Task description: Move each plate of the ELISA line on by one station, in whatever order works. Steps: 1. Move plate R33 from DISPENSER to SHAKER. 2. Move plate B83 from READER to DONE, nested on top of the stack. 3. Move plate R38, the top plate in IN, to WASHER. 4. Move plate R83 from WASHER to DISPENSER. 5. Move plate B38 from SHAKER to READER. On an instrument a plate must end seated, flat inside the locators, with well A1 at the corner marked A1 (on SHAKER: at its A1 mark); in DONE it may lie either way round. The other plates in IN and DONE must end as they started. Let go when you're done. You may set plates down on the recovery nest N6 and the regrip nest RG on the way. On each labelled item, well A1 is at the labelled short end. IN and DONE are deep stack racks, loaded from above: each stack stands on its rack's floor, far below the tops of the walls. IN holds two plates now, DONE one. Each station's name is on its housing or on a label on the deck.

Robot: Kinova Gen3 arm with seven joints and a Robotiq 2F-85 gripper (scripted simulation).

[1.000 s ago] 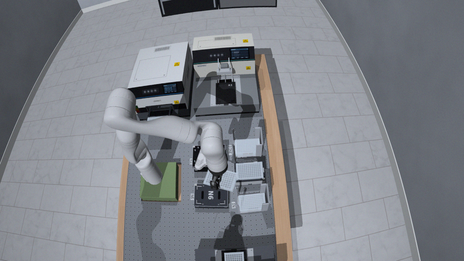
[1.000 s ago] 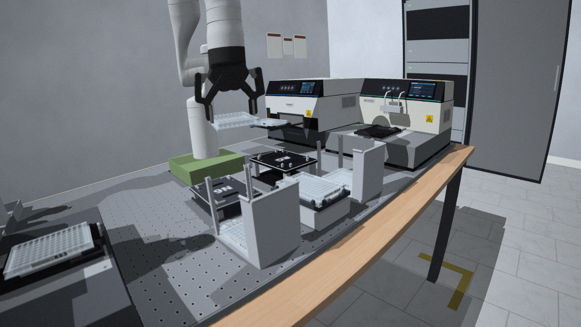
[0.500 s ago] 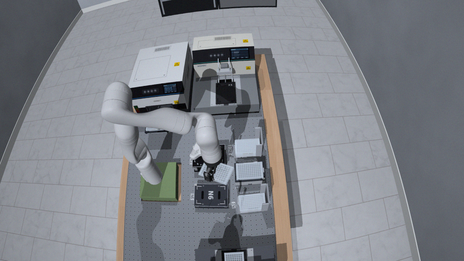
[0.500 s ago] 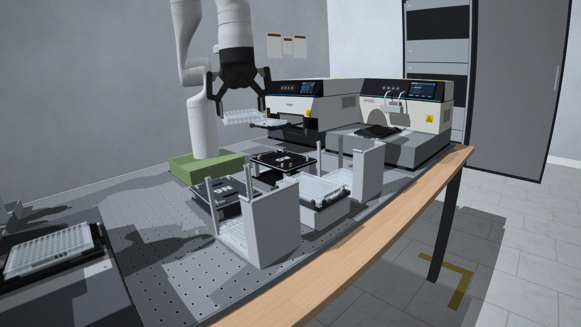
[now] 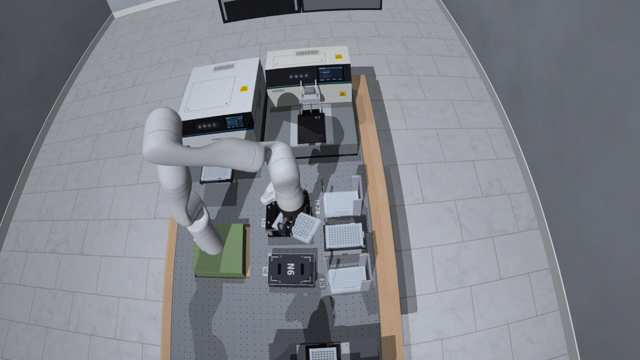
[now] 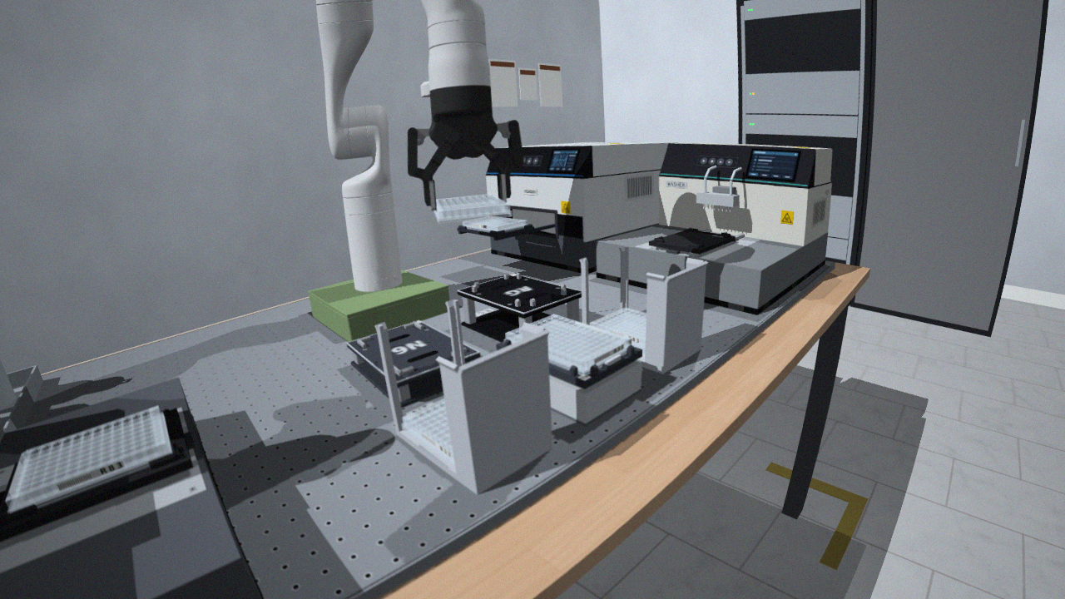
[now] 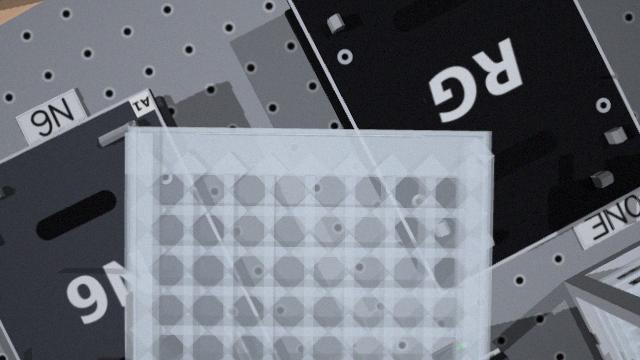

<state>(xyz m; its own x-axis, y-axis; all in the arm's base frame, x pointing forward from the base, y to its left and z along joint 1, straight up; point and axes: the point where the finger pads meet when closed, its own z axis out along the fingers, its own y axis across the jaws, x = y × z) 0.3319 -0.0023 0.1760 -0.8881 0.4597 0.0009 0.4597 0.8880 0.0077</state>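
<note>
Now: hand 49 cm to the right of the washer nest, 13 cm above it and 4 cm short of it. Round my hand: RG nest: 16 cm below, 11 cm to the left, 5 cm behind; plate R38: 1 cm below; plate R33: 16 cm below, 15 cm ahead, 2 cm to the left.
</note>
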